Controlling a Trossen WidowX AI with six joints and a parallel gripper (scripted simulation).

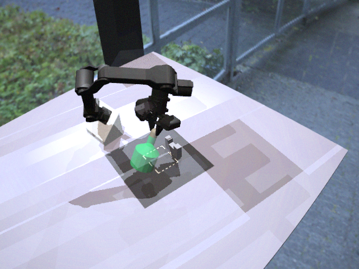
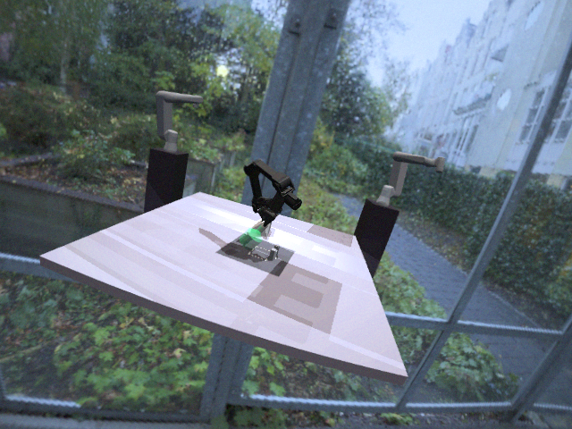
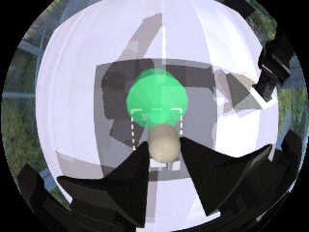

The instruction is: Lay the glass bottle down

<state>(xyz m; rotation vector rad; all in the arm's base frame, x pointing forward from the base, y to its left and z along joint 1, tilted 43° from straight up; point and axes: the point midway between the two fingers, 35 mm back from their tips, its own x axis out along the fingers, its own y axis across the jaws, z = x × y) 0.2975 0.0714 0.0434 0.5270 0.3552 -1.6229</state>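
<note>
The glass bottle is 20 mm to the right of my gripper tip and 40 mm below it. The rest, counted from my gripper tip: mat 150 mm below.
</note>
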